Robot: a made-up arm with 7 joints.
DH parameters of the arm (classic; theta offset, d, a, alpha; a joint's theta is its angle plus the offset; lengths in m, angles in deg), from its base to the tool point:
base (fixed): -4.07 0 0 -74.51
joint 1: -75.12 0.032 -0.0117 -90
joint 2: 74 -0.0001 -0.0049 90
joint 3: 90 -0.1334 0.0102 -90
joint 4: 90 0.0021 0.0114 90
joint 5: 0 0.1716 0 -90
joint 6: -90 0 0.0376 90
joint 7: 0 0 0 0
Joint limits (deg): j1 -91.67..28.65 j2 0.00..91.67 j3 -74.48..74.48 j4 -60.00..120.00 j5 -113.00..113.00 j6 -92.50..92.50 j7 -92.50..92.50
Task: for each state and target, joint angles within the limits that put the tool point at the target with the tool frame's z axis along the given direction. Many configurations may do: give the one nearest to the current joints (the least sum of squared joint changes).
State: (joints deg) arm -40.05 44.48 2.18 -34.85 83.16 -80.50 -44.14
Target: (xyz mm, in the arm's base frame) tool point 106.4 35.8 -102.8 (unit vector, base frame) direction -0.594 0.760 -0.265
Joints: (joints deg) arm 10.13 91.47 -10.88 -52.02 113.00 -52.00 -44.14
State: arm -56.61 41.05 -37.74 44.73 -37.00 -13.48 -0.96
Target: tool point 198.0 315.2 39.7 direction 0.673 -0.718 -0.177
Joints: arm -79.65 84.42 -61.50 74.48 7.72 -8.45 -0.96
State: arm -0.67 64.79 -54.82 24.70 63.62 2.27 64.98
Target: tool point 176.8 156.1 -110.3 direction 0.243 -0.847 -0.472
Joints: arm 10.35 62.37 2.33 -12.44 53.69 27.94 64.98
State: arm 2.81 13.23 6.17 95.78 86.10 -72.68 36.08
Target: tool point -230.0 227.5 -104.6 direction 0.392 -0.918 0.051
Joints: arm 28.59 46.12 -11.93 108.55 98.24 -64.32 36.08
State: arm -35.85 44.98 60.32 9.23 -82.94 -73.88 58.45
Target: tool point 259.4 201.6 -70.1 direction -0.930 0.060 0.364
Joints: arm -51.16 30.84 25.73 45.19 -59.51 -53.91 58.45
